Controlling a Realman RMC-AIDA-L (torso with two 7-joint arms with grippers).
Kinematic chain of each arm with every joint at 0, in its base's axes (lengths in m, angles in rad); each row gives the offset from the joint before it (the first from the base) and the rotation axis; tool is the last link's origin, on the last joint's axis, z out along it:
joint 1: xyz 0 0 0.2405 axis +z
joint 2: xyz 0 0 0 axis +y
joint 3: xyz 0 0 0.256 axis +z
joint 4: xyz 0 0 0 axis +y
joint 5: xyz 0 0 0.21 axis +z
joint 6: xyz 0 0 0 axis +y
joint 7: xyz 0 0 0.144 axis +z
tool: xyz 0 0 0
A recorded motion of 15 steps. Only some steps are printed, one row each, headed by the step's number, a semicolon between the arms.
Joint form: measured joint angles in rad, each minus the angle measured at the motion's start. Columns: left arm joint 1, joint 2, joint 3, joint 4, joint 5, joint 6, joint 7; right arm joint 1, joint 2, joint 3, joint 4, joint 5, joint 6, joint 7.
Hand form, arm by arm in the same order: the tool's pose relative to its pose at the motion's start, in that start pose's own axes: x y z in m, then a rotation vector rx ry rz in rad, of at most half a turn. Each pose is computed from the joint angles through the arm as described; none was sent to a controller.
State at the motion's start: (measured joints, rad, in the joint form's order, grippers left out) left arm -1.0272 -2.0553 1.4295 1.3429 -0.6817 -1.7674 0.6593; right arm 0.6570 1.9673 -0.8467 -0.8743 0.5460 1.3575 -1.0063
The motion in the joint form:
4: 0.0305 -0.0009 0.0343 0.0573 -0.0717 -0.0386 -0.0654; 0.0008 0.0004 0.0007 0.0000 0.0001 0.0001 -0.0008
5: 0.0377 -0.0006 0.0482 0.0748 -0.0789 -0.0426 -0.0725; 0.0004 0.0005 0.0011 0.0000 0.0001 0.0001 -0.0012
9: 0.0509 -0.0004 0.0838 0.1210 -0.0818 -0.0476 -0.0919; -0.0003 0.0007 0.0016 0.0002 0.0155 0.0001 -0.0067
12: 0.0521 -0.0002 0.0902 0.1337 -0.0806 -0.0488 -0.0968; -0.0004 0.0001 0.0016 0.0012 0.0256 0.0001 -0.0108
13: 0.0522 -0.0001 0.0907 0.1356 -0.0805 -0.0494 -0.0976; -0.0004 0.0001 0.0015 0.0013 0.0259 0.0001 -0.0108
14: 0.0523 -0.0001 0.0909 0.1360 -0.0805 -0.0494 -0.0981; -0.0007 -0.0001 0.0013 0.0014 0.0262 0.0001 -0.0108
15: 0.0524 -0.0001 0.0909 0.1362 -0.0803 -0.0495 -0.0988; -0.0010 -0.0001 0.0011 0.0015 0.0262 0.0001 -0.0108
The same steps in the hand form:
4: -0.0005 0.0178 -0.0006 -0.0623 0.0102 -0.0177; -0.0004 0.0002 0.0000 -0.0005 -0.0009 -0.0009
5: -0.0005 0.0214 -0.0007 -0.0646 0.0085 -0.0090; -0.0002 0.0001 0.0001 -0.0006 -0.0009 -0.0006
9: 0.0007 0.0290 -0.0013 -0.0540 0.0023 0.0149; -0.0016 0.0013 0.0001 -0.0088 -0.0136 -0.0018
12: 0.0017 0.0305 -0.0023 -0.0480 0.0026 0.0214; -0.0026 0.0019 0.0001 -0.0141 -0.0213 -0.0032
13: 0.0017 0.0307 -0.0025 -0.0473 0.0026 0.0220; -0.0026 0.0019 0.0001 -0.0143 -0.0215 -0.0031
14: 0.0018 0.0307 -0.0025 -0.0472 0.0027 0.0219; -0.0025 0.0018 0.0001 -0.0144 -0.0214 -0.0029
15: 0.0017 0.0307 -0.0025 -0.0470 0.0026 0.0212; -0.0023 0.0018 0.0001 -0.0144 -0.0211 -0.0028

